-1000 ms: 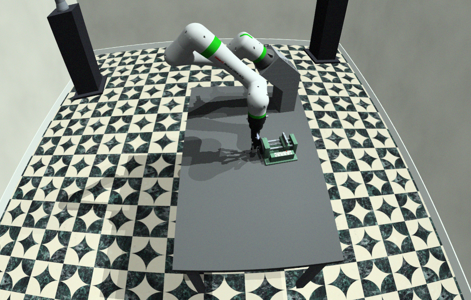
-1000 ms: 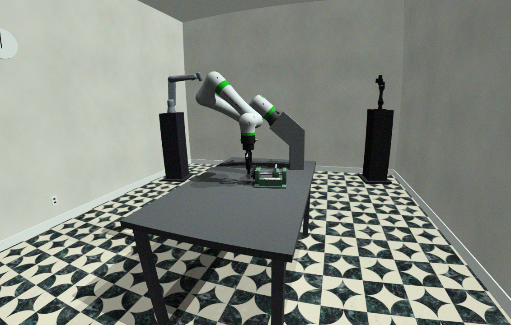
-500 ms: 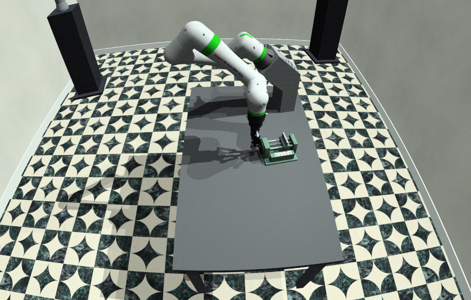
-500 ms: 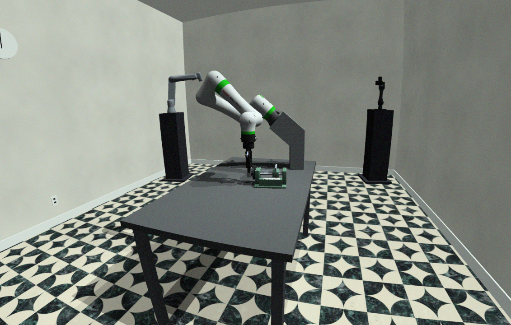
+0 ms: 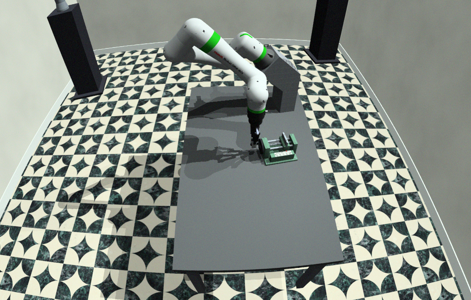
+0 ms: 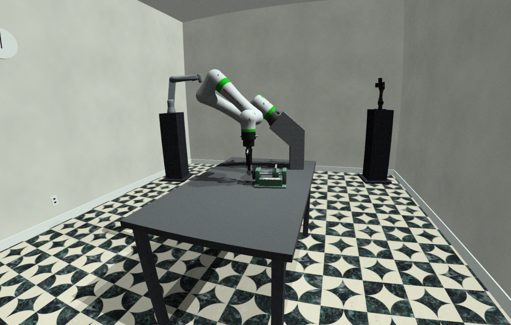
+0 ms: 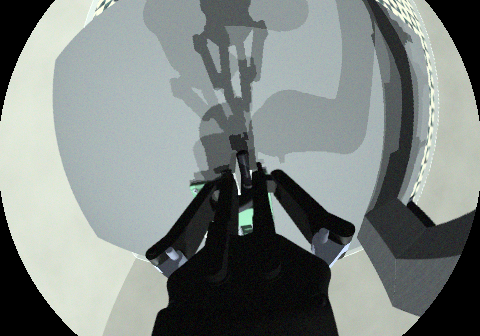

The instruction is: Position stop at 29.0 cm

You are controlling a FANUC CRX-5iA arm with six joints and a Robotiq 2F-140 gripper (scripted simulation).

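Right now the black handwheel is 2 cm to the left of my hand, 1 cm below it and 1 cm ahead of it. Also, from my hand: green stop fixture: 18 cm to the left, 5 cm ahead, 1 cm above.
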